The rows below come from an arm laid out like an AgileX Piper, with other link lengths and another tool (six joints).
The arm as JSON. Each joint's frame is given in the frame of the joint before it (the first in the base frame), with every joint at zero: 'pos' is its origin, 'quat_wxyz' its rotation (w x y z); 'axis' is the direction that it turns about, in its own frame. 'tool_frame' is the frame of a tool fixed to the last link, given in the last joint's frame.
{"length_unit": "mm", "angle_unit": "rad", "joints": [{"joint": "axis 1", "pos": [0.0, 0.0, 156.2], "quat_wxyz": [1.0, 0.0, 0.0, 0.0], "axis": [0.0, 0.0, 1.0]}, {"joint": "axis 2", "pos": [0.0, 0.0, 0.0], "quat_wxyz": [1.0, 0.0, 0.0, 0.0], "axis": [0.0, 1.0, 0.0]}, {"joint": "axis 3", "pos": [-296.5, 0.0, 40.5], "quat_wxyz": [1.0, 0.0, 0.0, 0.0], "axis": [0.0, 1.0, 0.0]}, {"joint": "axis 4", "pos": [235.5, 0.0, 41.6], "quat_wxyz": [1.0, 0.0, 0.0, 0.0], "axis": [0.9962, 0.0, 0.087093]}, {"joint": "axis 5", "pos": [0.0, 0.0, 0.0], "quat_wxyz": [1.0, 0.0, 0.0, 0.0], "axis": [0.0, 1.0, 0.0]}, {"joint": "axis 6", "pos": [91.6, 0.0, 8.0], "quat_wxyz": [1.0, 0.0, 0.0, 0.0], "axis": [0.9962, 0.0, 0.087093]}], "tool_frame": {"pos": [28.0, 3.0, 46.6], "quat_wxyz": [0.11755, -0.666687, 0.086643, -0.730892]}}
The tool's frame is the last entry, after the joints.
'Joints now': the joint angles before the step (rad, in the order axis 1, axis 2, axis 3, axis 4, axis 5, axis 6). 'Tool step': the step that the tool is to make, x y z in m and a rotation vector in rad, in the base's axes. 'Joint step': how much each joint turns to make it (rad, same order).
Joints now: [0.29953 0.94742 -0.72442 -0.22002 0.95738 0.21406]
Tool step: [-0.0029 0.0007 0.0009 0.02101 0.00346 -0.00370]
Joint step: [0.00050 -0.01079 -0.00016 0.02166 0.00818 -0.00035]
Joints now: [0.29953 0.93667 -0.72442 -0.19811 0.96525 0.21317]
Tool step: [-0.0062 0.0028 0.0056 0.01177 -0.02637 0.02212]
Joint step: [0.02326 -0.03123 0.00002 0.00304 0.00261 0.00035]
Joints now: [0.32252 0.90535 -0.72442 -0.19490 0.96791 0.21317]
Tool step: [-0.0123 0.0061 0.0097 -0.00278 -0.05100 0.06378]
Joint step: [0.06497 -0.05656 0.00011 -0.02054 0.00991 0.00059]
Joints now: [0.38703 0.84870 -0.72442 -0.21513 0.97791 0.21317]
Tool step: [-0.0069 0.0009 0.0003 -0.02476 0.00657 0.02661]
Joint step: [0.03456 -0.02052 0.00012 -0.02009 0.03716 0.00024]
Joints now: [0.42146 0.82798 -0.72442 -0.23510 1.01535 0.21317]
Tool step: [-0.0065 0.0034 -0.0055 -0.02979 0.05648 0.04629]
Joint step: [0.02246 -0.00091 -0.00274 0.01849 0.06039 -0.04424]
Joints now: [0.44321 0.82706 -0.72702 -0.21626 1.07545 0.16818]
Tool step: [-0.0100 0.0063 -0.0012 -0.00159 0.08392 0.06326]
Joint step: [0.01396 -0.00003 -0.02773 0.06763 0.09337 -0.07470]
